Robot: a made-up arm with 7 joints. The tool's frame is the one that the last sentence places. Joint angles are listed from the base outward.
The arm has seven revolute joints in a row. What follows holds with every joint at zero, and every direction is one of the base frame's.
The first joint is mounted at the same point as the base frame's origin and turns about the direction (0, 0.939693, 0.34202), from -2.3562 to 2.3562 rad.
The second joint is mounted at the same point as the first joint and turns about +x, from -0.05 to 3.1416 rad.
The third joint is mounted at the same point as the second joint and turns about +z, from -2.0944 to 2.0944 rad.
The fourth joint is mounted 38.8 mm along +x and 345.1 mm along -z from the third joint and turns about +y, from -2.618 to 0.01 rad.
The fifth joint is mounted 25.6 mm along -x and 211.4 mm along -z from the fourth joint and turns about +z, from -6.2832 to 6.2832 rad.
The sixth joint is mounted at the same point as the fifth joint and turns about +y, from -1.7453 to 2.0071 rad.
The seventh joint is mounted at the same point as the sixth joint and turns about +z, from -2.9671 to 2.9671 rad.
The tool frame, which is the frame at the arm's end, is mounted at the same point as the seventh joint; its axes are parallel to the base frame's.
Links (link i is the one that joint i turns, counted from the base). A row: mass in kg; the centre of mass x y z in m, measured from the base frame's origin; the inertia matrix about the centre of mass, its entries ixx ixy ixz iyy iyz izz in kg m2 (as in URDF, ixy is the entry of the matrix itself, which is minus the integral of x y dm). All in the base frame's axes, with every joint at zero. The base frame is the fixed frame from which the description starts. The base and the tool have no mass.
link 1: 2.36; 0.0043 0.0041 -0.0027; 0.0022 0 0 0.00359 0.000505 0.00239
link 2: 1.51; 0.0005 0.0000 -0.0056; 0.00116 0 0 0.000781 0 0.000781
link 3: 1.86; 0.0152 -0.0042 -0.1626; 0.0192 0 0.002 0.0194 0 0.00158
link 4: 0.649; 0.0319 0.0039 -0.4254; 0.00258 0 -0.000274 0.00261 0 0.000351
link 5: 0.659; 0.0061 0.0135 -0.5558; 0.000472 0 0 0.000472 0 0.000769
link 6: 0.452; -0.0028 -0.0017 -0.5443; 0.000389 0 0 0.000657 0 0.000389
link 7: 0.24; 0.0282 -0.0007 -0.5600; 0.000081 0 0 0.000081 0 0.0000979
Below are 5 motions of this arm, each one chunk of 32 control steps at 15 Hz.
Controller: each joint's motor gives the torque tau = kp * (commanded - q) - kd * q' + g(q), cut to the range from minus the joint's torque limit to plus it. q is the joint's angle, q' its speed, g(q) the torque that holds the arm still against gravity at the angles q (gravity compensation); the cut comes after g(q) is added. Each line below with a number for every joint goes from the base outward.
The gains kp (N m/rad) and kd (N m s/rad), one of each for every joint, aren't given. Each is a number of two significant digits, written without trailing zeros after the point. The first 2 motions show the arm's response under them.
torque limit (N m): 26 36 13 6.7 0.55 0.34 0.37
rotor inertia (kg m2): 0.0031 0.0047 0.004 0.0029 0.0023 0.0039 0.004
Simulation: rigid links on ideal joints. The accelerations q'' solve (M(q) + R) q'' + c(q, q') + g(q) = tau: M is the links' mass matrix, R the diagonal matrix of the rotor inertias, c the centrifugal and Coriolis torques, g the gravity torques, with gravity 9.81 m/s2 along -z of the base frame. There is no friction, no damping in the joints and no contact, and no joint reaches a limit. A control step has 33 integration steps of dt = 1/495 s. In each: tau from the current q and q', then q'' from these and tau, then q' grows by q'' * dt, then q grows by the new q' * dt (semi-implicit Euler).
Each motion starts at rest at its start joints. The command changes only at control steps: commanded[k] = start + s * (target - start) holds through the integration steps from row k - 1 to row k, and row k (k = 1, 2, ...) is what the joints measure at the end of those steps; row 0 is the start. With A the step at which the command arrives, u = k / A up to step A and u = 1 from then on. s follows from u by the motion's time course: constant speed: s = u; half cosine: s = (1 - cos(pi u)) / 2; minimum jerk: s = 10 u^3 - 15 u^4 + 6 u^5; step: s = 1 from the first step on.
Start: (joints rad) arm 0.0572 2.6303 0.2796 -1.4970 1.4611 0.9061 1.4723
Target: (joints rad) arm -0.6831 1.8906 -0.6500 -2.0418 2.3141 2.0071 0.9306
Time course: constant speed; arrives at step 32
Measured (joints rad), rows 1 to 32:
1: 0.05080 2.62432 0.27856 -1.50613 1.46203 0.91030 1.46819
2: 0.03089 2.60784 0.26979 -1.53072 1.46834 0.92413 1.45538
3: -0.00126 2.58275 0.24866 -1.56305 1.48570 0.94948 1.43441
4: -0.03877 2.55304 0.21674 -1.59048 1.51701 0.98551 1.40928
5: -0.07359 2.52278 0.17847 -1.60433 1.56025 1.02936 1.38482
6: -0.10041 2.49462 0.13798 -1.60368 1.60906 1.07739 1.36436
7: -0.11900 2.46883 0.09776 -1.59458 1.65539 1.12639 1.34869
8: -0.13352 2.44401 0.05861 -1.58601 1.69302 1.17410 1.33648
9: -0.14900 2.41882 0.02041 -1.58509 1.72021 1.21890 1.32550
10: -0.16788 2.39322 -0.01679 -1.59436 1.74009 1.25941 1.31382
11: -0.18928 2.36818 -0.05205 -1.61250 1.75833 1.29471 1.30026
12: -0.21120 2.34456 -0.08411 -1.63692 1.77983 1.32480 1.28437
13: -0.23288 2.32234 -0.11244 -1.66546 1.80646 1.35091 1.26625
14: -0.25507 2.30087 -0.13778 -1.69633 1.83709 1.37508 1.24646
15: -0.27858 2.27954 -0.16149 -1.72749 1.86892 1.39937 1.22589
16: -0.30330 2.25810 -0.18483 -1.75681 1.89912 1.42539 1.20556
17: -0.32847 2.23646 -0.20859 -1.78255 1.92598 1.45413 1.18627
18: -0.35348 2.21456 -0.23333 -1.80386 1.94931 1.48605 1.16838
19: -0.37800 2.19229 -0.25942 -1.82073 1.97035 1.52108 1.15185
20: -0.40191 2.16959 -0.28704 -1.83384 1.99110 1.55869 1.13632
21: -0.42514 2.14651 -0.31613 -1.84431 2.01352 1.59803 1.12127
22: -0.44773 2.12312 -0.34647 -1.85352 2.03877 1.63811 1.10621
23: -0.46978 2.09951 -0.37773 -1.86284 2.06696 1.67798 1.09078
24: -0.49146 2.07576 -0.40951 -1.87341 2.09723 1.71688 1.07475
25: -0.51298 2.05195 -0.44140 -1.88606 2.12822 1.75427 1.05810
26: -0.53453 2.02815 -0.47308 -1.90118 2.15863 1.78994 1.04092
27: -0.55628 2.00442 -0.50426 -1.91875 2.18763 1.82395 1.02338
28: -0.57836 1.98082 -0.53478 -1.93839 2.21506 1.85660 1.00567
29: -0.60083 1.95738 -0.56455 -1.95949 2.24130 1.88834 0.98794
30: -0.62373 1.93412 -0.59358 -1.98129 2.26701 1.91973 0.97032
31: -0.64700 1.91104 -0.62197 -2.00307 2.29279 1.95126 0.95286
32: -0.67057 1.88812 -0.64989 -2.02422 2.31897 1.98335 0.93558
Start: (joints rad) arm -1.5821 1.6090 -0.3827 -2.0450 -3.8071 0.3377 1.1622
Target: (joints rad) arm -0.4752 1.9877 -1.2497 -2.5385 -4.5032 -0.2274 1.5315
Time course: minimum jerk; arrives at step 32
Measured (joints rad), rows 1 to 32:
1: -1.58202 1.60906 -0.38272 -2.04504 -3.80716 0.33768 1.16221
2: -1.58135 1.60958 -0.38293 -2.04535 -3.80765 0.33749 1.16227
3: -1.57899 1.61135 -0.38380 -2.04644 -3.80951 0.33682 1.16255
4: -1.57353 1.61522 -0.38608 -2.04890 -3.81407 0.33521 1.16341
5: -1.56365 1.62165 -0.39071 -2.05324 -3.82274 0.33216 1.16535
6: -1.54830 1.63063 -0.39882 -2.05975 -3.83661 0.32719 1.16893
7: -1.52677 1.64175 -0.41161 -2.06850 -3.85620 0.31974 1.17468
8: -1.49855 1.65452 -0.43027 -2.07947 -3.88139 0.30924 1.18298
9: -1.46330 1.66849 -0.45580 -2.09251 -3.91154 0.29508 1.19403
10: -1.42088 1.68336 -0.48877 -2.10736 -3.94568 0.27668 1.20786
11: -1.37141 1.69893 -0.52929 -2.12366 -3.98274 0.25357 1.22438
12: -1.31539 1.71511 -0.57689 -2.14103 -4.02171 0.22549 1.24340
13: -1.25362 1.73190 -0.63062 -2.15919 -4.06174 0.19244 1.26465
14: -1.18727 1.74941 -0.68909 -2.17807 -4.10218 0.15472 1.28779
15: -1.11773 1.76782 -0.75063 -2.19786 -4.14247 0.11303 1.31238
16: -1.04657 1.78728 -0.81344 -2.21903 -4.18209 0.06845 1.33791
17: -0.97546 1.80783 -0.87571 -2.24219 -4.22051 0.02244 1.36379
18: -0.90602 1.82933 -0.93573 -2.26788 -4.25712 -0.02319 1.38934
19: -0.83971 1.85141 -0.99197 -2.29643 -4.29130 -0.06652 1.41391
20: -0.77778 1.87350 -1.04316 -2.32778 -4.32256 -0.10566 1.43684
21: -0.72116 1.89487 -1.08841 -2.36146 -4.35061 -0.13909 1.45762
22: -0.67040 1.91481 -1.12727 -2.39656 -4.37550 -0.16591 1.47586
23: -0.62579 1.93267 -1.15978 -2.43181 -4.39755 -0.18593 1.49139
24: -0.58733 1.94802 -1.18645 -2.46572 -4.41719 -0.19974 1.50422
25: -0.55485 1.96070 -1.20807 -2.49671 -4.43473 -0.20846 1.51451
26: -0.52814 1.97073 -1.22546 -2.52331 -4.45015 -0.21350 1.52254
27: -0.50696 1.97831 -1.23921 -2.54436 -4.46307 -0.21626 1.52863
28: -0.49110 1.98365 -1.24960 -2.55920 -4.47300 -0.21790 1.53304
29: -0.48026 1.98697 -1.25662 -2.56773 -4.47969 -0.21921 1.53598
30: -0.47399 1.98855 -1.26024 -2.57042 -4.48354 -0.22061 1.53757
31: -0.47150 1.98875 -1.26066 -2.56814 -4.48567 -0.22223 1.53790
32: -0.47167 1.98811 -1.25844 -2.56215 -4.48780 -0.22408 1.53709
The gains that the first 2 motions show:
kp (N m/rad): 13 32 6.1 2.6 0.36 0.16 0.32
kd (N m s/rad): 0.71 1 0.32 0.2 0.011 0.011 0.017
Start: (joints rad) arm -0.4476 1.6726 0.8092 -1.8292 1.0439 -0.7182 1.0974
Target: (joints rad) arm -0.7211 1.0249 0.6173 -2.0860 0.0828 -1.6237 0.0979
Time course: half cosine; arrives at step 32
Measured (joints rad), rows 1 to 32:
1: -0.44836 1.67206 0.80912 -1.82949 1.04334 -0.71836 1.09709
2: -0.45089 1.66960 0.80927 -1.83088 1.04038 -0.71937 1.09536
3: -0.45527 1.66389 0.81015 -1.83420 1.03233 -0.72252 1.09038
4: -0.46108 1.65433 0.81147 -1.83953 1.01689 -0.72919 1.08021
5: -0.46787 1.64107 0.81216 -1.84632 0.99324 -0.74056 1.06343
6: -0.47530 1.62458 0.81105 -1.85376 0.96235 -0.75743 1.03958
7: -0.48320 1.60528 0.80744 -1.86121 0.92666 -0.78011 1.00919
8: -0.49156 1.58338 0.80126 -1.86835 0.88899 -0.80849 0.97355
9: -0.50039 1.55898 0.79297 -1.87513 0.85157 -0.84201 0.93421
10: -0.50971 1.53226 0.78316 -1.88167 0.81528 -0.87983 0.89253
11: -0.51954 1.50355 0.77239 -1.88815 0.77959 -0.92095 0.84939
12: -0.52989 1.47328 0.76104 -1.89477 0.74301 -0.96432 0.80518
13: -0.54078 1.44192 0.74945 -1.90181 0.70395 -1.00895 0.75986
14: -0.55223 1.40989 0.73791 -1.90958 0.66138 -1.05406 0.71322
15: -0.56422 1.37754 0.72665 -1.91838 0.61526 -1.09907 0.66514
16: -0.57667 1.34517 0.71584 -1.92845 0.56646 -1.14365 0.61568
17: -0.58948 1.31305 0.70554 -1.93987 0.51651 -1.18769 0.56523
18: -0.60247 1.28144 0.69567 -1.95260 0.46700 -1.23122 0.51444
19: -0.61549 1.25057 0.68610 -1.96643 0.41924 -1.27433 0.46413
20: -0.62836 1.22065 0.67669 -1.98101 0.37404 -1.31707 0.41513
21: -0.64089 1.19191 0.66734 -1.99590 0.33166 -1.35940 0.36817
22: -0.65291 1.16457 0.65805 -2.01062 0.29206 -1.40110 0.32382
23: -0.66425 1.13887 0.64892 -2.02473 0.25511 -1.44176 0.28247
24: -0.67477 1.11508 0.64010 -2.03782 0.22079 -1.48081 0.24436
25: -0.68436 1.09346 0.63183 -2.04964 0.18933 -1.51753 0.20968
26: -0.69293 1.07427 0.62434 -2.05999 0.16110 -1.55117 0.17862
27: -0.70042 1.05773 0.61784 -2.06881 0.13658 -1.58099 0.15142
28: -0.70677 1.04405 0.61249 -2.07610 0.11620 -1.60637 0.12834
29: -0.71194 1.03336 0.60839 -2.08191 0.10025 -1.62682 0.10968
30: -0.71588 1.02576 0.60554 -2.08630 0.08889 -1.64203 0.09572
31: -0.71852 1.02130 0.60391 -2.08933 0.08212 -1.65187 0.08667
32: -0.71982 1.01999 0.60344 -2.09103 0.07991 -1.65637 0.08267

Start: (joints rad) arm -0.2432 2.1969 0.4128 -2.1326 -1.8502 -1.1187 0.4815
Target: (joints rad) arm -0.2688 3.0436 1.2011 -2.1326 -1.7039 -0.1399 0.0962
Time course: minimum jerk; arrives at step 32
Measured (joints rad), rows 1 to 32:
1: -0.24316 2.19698 0.41279 -2.13258 -1.85020 -1.11865 0.48148
2: -0.24285 2.19767 0.41274 -2.13246 -1.85020 -1.11826 0.48131
3: -0.24184 2.20006 0.41278 -2.13207 -1.85027 -1.11690 0.48067
4: -0.23976 2.20545 0.41348 -2.13126 -1.85051 -1.11379 0.47905
5: -0.23667 2.21490 0.41593 -2.13001 -1.85102 -1.10815 0.47585
6: -0.23305 2.22906 0.42157 -2.12836 -1.85171 -1.09924 0.47053
7: -0.22960 2.24826 0.43193 -2.12634 -1.85211 -1.08625 0.46266
8: -0.22699 2.27270 0.44825 -2.12383 -1.85146 -1.06822 0.45200
9: -0.22571 2.30245 0.47138 -2.12057 -1.84883 -1.04410 0.43855
10: -0.22601 2.33740 0.50164 -2.11616 -1.84342 -1.01299 0.42245
11: -0.22793 2.37718 0.53879 -2.11026 -1.83478 -0.97428 0.40399
12: -0.23139 2.42116 0.58211 -2.10272 -1.82301 -0.92784 0.38354
13: -0.23615 2.46852 0.63046 -2.09376 -1.80872 -0.87408 0.36149
14: -0.24191 2.51830 0.68245 -2.08404 -1.79294 -0.81398 0.33826
15: -0.24831 2.56956 0.73663 -2.07455 -1.77688 -0.74900 0.31426
16: -0.25498 2.62137 0.79162 -2.06652 -1.76170 -0.68094 0.28994
17: -0.26153 2.67293 0.84620 -2.06114 -1.74833 -0.61179 0.26572
18: -0.26763 2.72351 0.89933 -2.05936 -1.73731 -0.54357 0.24204
19: -0.27296 2.77244 0.95013 -2.06170 -1.72877 -0.47815 0.21934
20: -0.27732 2.81908 0.99780 -2.06818 -1.72247 -0.41711 0.19798
21: -0.28056 2.86280 1.04162 -2.07835 -1.71792 -0.36166 0.17833
22: -0.28264 2.90291 1.08095 -2.09133 -1.71459 -0.31259 0.16064
23: -0.28361 2.93874 1.11522 -2.10599 -1.71202 -0.27023 0.14511
24: -0.28361 2.96972 1.14406 -2.12097 -1.70994 -0.23451 0.13185
25: -0.28281 2.99543 1.16730 -2.13493 -1.70825 -0.20507 0.12089
26: -0.28139 3.01570 1.18506 -2.14663 -1.70696 -0.18135 0.11214
27: -0.27958 3.03068 1.19766 -2.15514 -1.70610 -0.16270 0.10547
28: -0.27758 3.04075 1.20566 -2.15992 -1.70562 -0.14853 0.10068
29: -0.27555 3.04653 1.20973 -2.16090 -1.70538 -0.13834 0.09753
30: -0.27365 3.04876 1.21063 -2.15848 -1.70521 -0.13170 0.09575
31: -0.27194 3.04831 1.20913 -2.15339 -1.70495 -0.12823 0.09506
32: -0.27045 3.04619 1.20607 -2.14657 -1.70456 -0.12744 0.09514

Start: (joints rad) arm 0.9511 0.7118 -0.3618 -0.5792 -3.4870 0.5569 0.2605
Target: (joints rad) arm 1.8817 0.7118 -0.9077 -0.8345 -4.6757 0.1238 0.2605
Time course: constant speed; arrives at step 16
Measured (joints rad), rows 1 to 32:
1: 0.95844 0.71655 -0.37425 -0.59985 -3.49708 0.55286 0.26026
2: 0.97923 0.72421 -0.39186 -0.64708 -3.53846 0.54139 0.25885
3: 1.01134 0.73011 -0.41097 -0.70277 -3.61550 0.52253 0.25539
4: 1.05208 0.73164 -0.43450 -0.75123 -3.71799 0.49702 0.24988
5: 1.10059 0.72837 -0.46516 -0.78586 -3.82991 0.46561 0.24336
6: 1.15714 0.72132 -0.50341 -0.80644 -3.93641 0.42924 0.23768
7: 1.22200 0.71218 -0.54779 -0.81563 -4.02824 0.38920 0.23474
8: 1.29486 0.70282 -0.59591 -0.81671 -4.10337 0.34705 0.23578
9: 1.37455 0.69491 -0.64534 -0.81234 -4.16604 0.30444 0.24090
10: 1.45916 0.68964 -0.69413 -0.80417 -4.22406 0.26283 0.24912
11: 1.54623 0.68760 -0.74099 -0.79313 -4.28531 0.22340 0.25871
12: 1.63323 0.68875 -0.78525 -0.77990 -4.35498 0.18693 0.26778
13: 1.71781 0.69258 -0.82663 -0.76548 -4.43417 0.15387 0.27476
14: 1.79806 0.69833 -0.86515 -0.75138 -4.52016 0.12444 0.27876
15: 1.87264 0.70510 -0.90098 -0.73951 -4.60809 0.09868 0.27973
16: 1.94074 0.71200 -0.93441 -0.73190 -4.69313 0.07652 0.27831
17: 1.99805 0.71491 -0.96123 -0.71789 -4.75558 0.05956 0.27497
18: 2.03971 0.71356 -0.98065 -0.69547 -4.77183 0.04939 0.27106
19: 2.06502 0.71155 -0.99177 -0.67620 -4.74160 0.04640 0.26862
20: 2.07421 0.71124 -0.99419 -0.66775 -4.68425 0.05015 0.26914
21: 2.06761 0.71250 -0.98901 -0.67026 -4.62736 0.05951 0.27283
22: 2.04638 0.71412 -0.97784 -0.68095 -4.59432 0.07291 0.27840
23: 2.01312 0.71524 -0.96227 -0.69819 -4.59545 0.08865 0.28348
24: 1.97157 0.71570 -0.94387 -0.72186 -4.62610 0.10496 0.28550
25: 1.92604 0.71567 -0.92405 -0.75204 -4.67111 0.12027 0.28283
26: 1.88073 0.71530 -0.90404 -0.78791 -4.71262 0.13336 0.27542
27: 1.83934 0.71464 -0.88506 -0.82751 -4.73719 0.14343 0.26479
28: 1.80476 0.71362 -0.86840 -0.86800 -4.73968 0.15011 0.25339
29: 1.77903 0.71223 -0.85541 -0.90611 -4.72332 0.15342 0.24368
30: 1.76325 0.71048 -0.84726 -0.93848 -4.69686 0.15373 0.23738
31: 1.75764 0.70845 -0.84469 -0.96207 -4.67053 0.15163 0.23511
32: 1.76162 0.70626 -0.84782 -0.97452 -4.65237 0.14777 0.23647

